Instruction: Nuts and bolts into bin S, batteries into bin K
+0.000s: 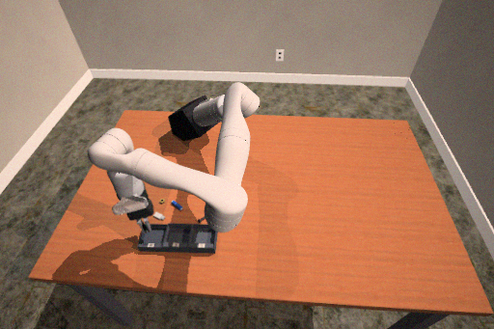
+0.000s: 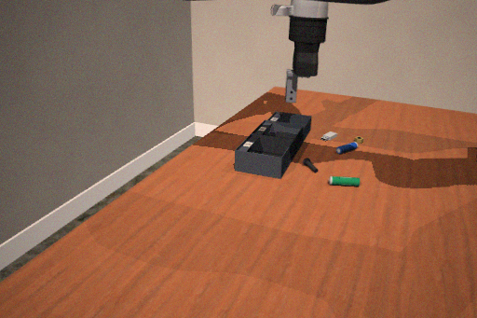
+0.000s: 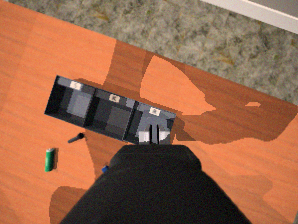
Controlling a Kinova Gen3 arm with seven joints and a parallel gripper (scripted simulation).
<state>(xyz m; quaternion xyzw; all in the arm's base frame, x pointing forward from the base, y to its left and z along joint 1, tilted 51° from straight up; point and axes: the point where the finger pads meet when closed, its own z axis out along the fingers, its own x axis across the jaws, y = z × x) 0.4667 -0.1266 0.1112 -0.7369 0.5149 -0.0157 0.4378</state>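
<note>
Right now the three-compartment bin tray is 90 mm to the left of my hand, 70 mm below it and 20 mm behind it. From my hand the other things lie so: blue battery (140 mm behind, 80 mm below, 20 mm to the left); USB stick (90 mm behind, 80 mm below, 20 mm to the right); yellow nut (150 mm behind, 80 mm below, 40 mm to the right).
</note>
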